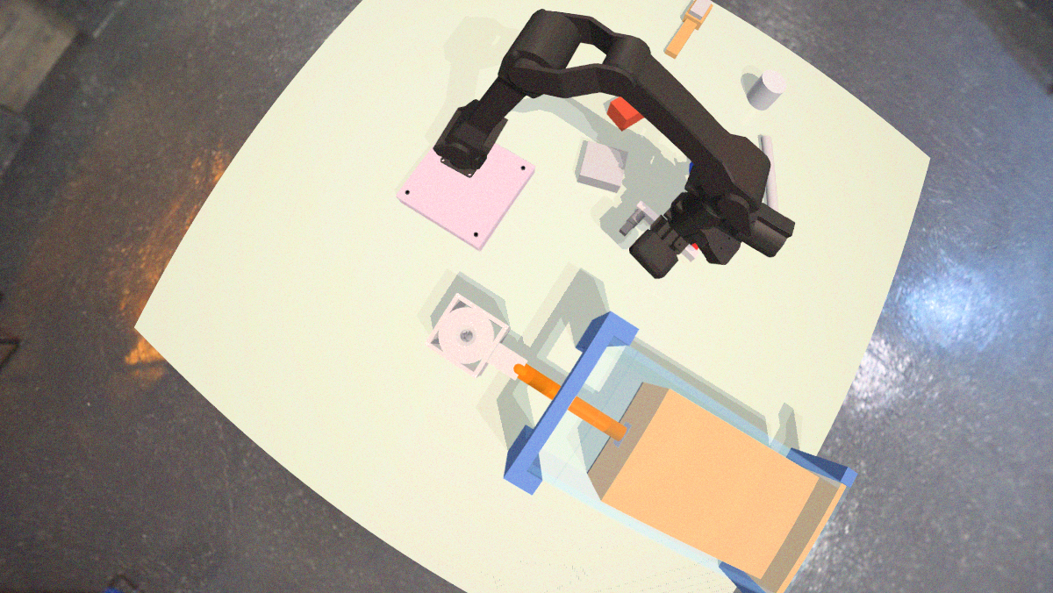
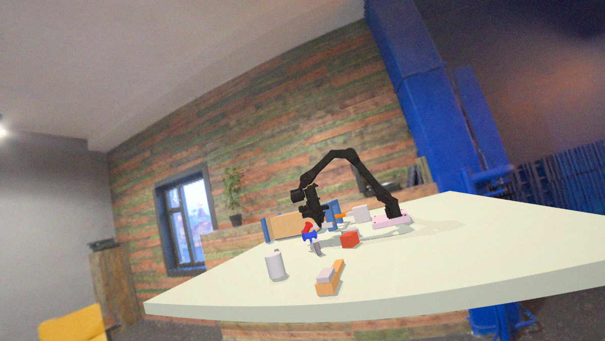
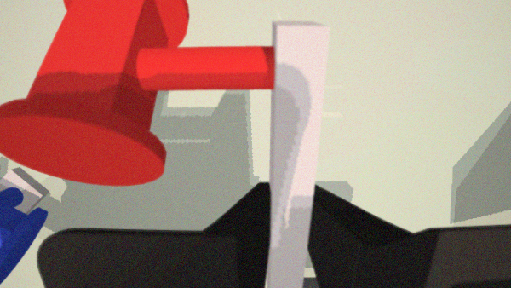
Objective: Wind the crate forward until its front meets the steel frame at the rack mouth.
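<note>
The crank handle with red knob lies 10 mm ahead of my gripper tip, 10 mm to the left of it and 10 mm above it. Also, from my gripper tip: grey block (140 mm behind, 60 mm to the left, 40 mm below); then blue spool (10 mm ahead, 150 mm to the left, 10 mm below); then blue-knobbed handle (10 mm behind, 190 mm to the left, 30 mm below).
</note>
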